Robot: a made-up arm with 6 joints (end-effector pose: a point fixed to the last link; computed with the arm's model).
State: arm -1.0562 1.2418 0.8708 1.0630 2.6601 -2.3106
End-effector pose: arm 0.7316 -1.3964 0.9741 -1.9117 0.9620 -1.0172
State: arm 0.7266 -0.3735 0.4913 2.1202 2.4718 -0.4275
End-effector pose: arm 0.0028 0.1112 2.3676 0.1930 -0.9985 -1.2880
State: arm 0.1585 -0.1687 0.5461 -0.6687 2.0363 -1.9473
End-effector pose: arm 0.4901 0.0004 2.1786 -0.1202 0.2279 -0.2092
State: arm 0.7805 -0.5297 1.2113 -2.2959 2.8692 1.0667
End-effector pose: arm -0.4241 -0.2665 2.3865 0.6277 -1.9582 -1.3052
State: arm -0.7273 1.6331 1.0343 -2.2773 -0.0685 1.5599
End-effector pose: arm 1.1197 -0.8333 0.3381 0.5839 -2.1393 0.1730
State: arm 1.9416 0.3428 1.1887 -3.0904 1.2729 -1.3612
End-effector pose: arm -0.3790 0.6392 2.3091 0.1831 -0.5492 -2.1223
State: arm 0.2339 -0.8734 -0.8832 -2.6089 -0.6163 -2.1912
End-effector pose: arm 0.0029 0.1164 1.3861 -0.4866 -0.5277 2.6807
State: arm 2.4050 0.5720 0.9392 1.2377 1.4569 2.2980
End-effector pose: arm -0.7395 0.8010 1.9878 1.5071 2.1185 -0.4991
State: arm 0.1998 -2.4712 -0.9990 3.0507 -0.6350 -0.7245
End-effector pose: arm -0.5636 0.0309 0.8771 -1.8533 -0.7573 0.7649
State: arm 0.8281 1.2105 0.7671 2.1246 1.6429 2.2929
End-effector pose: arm 1.0203 1.1604 0.9967 1.7396 0.1356 -0.6258
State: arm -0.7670 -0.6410 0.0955 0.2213 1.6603 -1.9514
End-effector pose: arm -0.0533 -0.1121 2.0850 -0.6422 0.8233 -1.6411
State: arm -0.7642 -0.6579 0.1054 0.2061 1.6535 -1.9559
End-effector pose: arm -0.0708 -0.0949 2.0896 -0.6345 0.7969 -1.6350
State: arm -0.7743 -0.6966 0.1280 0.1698 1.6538 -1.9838
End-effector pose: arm -0.1125 -0.0531 2.0984 -0.6324 0.7231 -1.6306
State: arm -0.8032 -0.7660 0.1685 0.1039 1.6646 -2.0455
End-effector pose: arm -0.1858 0.0279 2.1072 -0.6469 0.5795 -1.6297
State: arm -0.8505 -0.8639 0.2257 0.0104 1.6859 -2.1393
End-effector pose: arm -0.2817 0.1537 2.1039 -0.6933 0.3668 -1.6340
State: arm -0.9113 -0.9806 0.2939 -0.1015 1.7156 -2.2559
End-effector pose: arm -0.3793 0.3185 2.0751 -0.7835 0.1044 -1.6424
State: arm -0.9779 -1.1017 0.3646 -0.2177 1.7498 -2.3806
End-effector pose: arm -0.4561 0.5018 2.0158 -0.9143 -0.1732 -1.6502
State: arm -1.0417 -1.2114 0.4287 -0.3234 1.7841 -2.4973
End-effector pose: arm -0.4994 0.6741 1.9366 -1.0646 -0.4273 -1.6524
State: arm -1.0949 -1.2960 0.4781 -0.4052 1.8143 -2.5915
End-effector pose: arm -0.5122 0.8082 1.8593 -1.2030 -0.6245 -1.6492
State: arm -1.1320 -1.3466 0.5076 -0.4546 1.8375 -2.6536
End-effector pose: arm -0.5074 0.8896 1.8066 -1.3008 -0.7451 -1.6472
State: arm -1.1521 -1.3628 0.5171 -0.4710 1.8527 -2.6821
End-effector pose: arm -0.4970 0.9195 1.7887 -1.3464 -0.7885 -1.6532
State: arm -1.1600 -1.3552 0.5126 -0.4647 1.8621 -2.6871
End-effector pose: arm -0.4865 0.9143 1.7971 -1.3528 -0.7786 -1.6667
